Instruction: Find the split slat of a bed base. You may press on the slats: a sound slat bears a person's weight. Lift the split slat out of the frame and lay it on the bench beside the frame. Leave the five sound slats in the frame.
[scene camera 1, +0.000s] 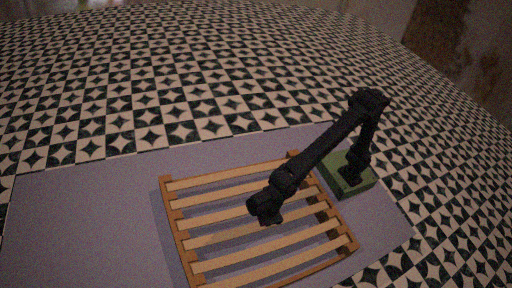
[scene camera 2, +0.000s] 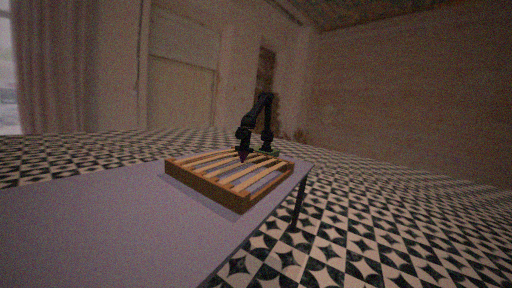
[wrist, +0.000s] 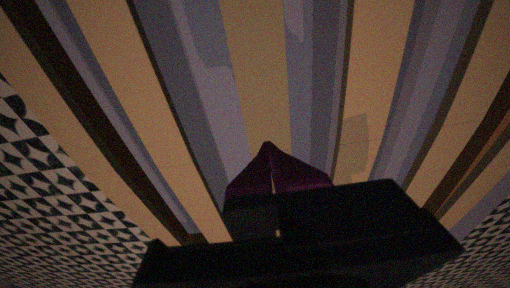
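The wooden bed frame (scene camera 1: 176, 214) (scene camera 2: 205, 187) lies on the bench (scene camera 1: 85, 215) (scene camera 2: 125, 225) with six slats across it. My gripper (scene camera 1: 270, 220) (scene camera 2: 243, 158) (wrist: 267, 147) is shut and empty, its purple fingertips together and pointing down. The tips are over the fourth slat from the back (scene camera 1: 212, 237) (wrist: 257, 75), third from the left in the wrist view, at about slat height; I cannot tell whether they touch it. The gripper hides part of this slat. Faint thin lines cross some neighbouring slats, such as the slat to the right (wrist: 377, 75). No slat shows a clear split.
The arm's green base block (scene camera 1: 334, 164) stands on the bench beyond the frame's right end in scene camera 1. The bench extends to the left of the frame there. A bench leg (scene camera 2: 299, 202) shows below the bench edge, above the patterned floor (scene camera 1: 165, 75).
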